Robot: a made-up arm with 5 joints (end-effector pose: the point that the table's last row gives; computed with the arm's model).
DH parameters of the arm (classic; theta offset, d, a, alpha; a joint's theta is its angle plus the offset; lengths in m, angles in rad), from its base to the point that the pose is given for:
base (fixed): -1.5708 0.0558 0 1.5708
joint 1: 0 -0.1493 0.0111 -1.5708
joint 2: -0.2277 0 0.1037 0
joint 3: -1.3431 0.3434 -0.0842 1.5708
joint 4: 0 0.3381 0.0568 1.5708
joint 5: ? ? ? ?
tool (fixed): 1.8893 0.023 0 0
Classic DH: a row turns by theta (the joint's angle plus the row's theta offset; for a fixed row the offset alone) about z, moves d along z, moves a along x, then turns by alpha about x.
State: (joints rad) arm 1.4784 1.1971 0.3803 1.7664 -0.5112
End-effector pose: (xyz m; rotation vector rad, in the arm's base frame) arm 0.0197 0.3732 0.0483 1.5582 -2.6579 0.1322
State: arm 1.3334 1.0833 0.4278 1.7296 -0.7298
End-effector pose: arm 0.0119 0.3462 0.0965 -1.2307 2.7963 0.0731
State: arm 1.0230 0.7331 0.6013 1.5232 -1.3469
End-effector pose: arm -0.0402 0.2862 0.1500 -0.2218 2.7257 0.7967
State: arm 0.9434 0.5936 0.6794 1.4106 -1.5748
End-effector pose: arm -0.0652 0.2843 0.1488 0.1043 2.6330 1.0949
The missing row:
joint 5: -1.2523 0 0.1261 3.1416
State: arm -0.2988 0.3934 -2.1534 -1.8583 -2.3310
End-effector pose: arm 0.5428 -0.3372 0.3618 -1.3932 0.7584 0.4978
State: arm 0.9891 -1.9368 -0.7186 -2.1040 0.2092
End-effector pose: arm 0.0594 0.0728 0.3602 1.9672 1.2925 0.7642
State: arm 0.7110 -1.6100 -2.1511 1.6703 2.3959
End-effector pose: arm -0.3097 0.0782 0.5818 -1.6493 -1.2883 0.5892
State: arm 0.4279 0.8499 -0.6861 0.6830 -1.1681
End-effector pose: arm 0.2946 0.3010 0.2893 0.0004 0.8942 1.1035
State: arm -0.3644 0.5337 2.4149 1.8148 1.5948
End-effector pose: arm -0.0386 -0.6061 0.3686 -1.1804 -1.3308 0.6712
